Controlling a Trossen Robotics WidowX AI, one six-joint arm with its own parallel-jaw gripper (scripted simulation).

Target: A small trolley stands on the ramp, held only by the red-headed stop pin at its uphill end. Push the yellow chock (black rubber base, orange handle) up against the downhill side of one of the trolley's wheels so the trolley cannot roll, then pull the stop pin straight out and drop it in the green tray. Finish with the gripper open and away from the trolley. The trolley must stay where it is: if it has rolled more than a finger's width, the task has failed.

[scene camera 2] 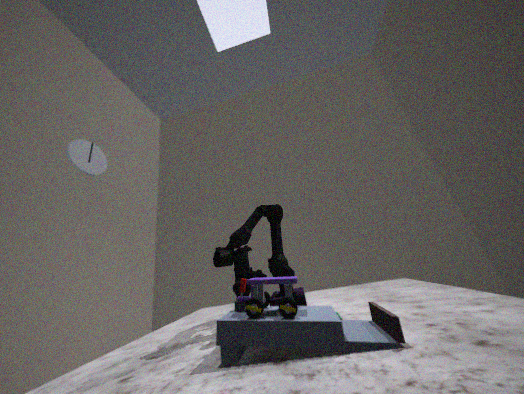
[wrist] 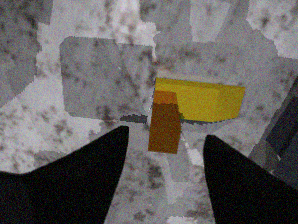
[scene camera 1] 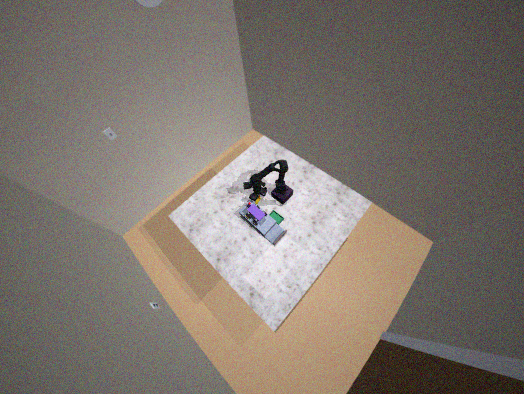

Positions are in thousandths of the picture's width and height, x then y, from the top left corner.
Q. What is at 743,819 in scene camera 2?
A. A dark upright plate.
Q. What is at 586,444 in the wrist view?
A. A yellow chock.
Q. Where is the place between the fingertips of my gripper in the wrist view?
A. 559,618
